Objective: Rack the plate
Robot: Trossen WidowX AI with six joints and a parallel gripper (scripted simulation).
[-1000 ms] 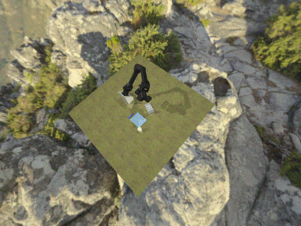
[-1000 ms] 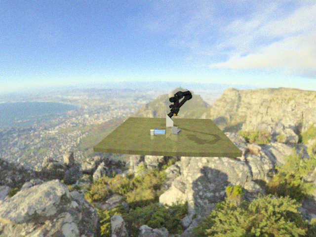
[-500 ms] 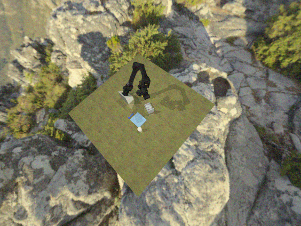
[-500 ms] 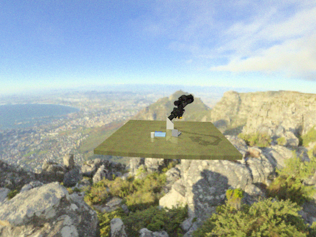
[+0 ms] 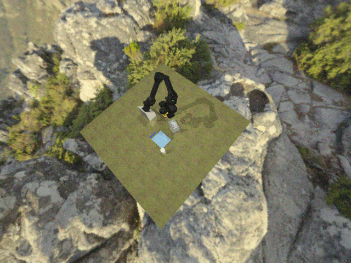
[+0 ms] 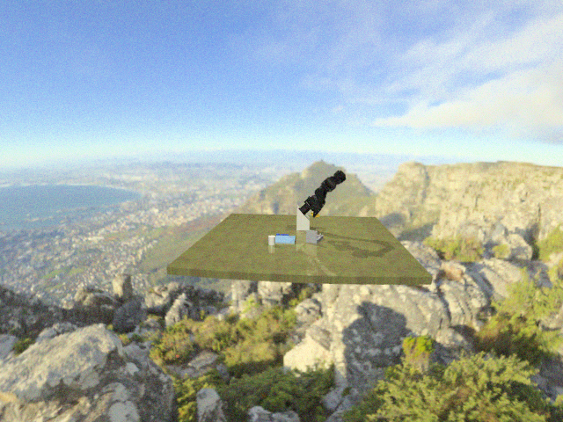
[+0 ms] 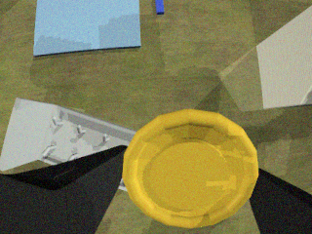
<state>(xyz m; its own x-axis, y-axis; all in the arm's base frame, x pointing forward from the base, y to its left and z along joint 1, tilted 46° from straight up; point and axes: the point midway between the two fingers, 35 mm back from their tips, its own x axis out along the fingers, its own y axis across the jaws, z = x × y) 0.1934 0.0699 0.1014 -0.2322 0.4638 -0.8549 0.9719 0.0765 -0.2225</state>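
The grey dish rack lies 100 mm ahead of my gripper tip, 10 mm to the left of it and 120 mm below it. From my gripper tip the other things lie so: light blue mat 120 mm ahead, 180 mm to the right, 140 mm below; yellow plate 10 mm above; blue spoon 30 mm ahead, 220 mm to the right, 140 mm below.
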